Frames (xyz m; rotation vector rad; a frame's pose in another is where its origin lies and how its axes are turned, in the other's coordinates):
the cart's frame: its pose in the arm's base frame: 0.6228 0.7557 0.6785 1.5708 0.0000 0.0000
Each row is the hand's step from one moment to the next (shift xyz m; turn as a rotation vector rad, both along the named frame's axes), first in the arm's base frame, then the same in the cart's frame.
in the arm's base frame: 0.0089 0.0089 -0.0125 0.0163 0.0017 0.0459
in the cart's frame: 0.0089 -0.0125 -0.0089 0.0163 0.0459 -0.0017
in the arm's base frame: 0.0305 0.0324 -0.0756 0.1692 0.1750 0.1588
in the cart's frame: 0.0305 -0.0756 -0.0324 0.1692 0.1588 -0.1750
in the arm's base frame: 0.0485 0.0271 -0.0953 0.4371 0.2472 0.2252
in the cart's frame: 0.0485 -0.0953 -0.0271 0.4371 0.2252 -0.2472
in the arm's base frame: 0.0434 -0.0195 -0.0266 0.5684 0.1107 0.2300
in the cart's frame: 0.0434 -0.0266 0.0195 0.5684 0.2300 -0.1107
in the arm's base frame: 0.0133 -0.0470 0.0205 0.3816 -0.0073 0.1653
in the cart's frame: 0.0133 0.0205 0.0470 0.3816 0.1653 0.0073
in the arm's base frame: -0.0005 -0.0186 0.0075 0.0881 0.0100 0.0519
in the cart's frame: -0.0005 0.0075 0.0186 0.0881 0.0519 -0.0100
